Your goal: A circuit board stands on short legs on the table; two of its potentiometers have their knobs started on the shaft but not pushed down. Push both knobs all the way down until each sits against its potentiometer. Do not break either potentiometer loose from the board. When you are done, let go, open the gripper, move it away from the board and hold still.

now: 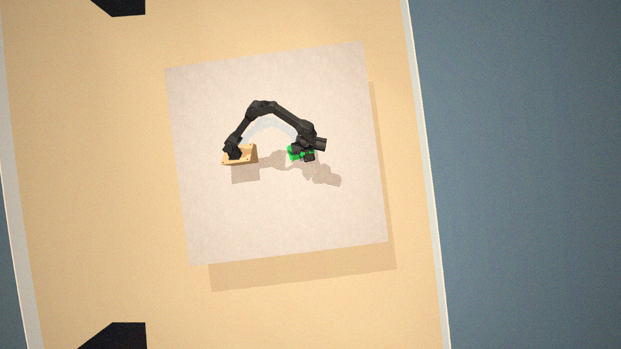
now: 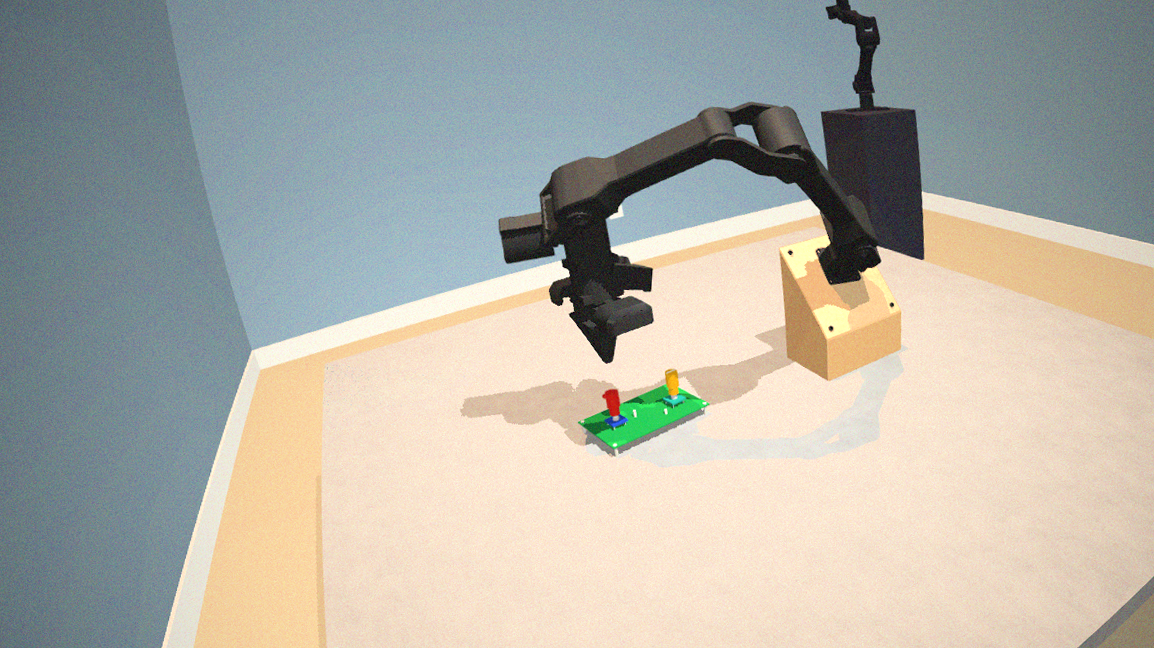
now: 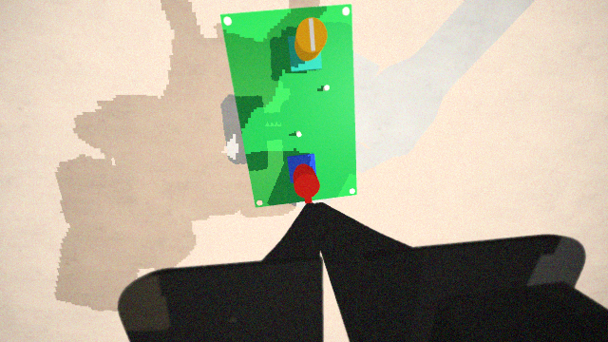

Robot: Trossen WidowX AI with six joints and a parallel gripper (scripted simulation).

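Now: gripper tip 60 mm above the red knob. From my gripper tip the other things lie so: orange knob 90 mm behind, 60 mm below, 10 mm to the right.
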